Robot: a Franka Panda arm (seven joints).
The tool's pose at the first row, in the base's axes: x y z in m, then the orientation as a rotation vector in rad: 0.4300 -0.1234 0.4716 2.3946 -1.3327 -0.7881
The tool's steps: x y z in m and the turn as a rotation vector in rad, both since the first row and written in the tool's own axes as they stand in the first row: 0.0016 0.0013 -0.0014 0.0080 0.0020 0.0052; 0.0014 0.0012 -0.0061 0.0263 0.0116 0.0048; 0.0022 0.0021 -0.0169 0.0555 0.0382 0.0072; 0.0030 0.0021 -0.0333 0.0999 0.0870 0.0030; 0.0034 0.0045 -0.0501 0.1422 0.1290 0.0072; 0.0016 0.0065 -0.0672 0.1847 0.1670 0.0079; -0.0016 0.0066 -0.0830 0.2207 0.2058 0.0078; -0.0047 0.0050 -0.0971 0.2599 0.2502 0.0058; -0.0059 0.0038 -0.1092 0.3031 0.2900 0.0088; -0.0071 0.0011 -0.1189 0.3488 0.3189 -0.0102
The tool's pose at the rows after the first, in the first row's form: 0.4306 -0.1255 0.4729 2.3965 -1.3433 -0.7802; 0.4334 -0.1253 0.4767 2.4115 -1.3520 -0.7588; 0.4394 -0.1266 0.4856 2.4333 -1.3647 -0.7088; 0.4494 -0.1275 0.4986 2.4720 -1.3710 -0.6226; 0.4578 -0.1293 0.5132 2.4998 -1.3869 -0.5430; 0.4657 -0.1291 0.5286 2.5291 -1.3998 -0.4682; 0.4736 -0.1266 0.5425 2.5529 -1.4061 -0.3955; 0.4817 -0.1233 0.5541 2.5787 -1.4089 -0.3130; 0.4891 -0.1218 0.5637 2.6013 -1.4211 -0.2318; 0.4962 -0.1195 0.5706 2.6450 -1.4148 -0.1669
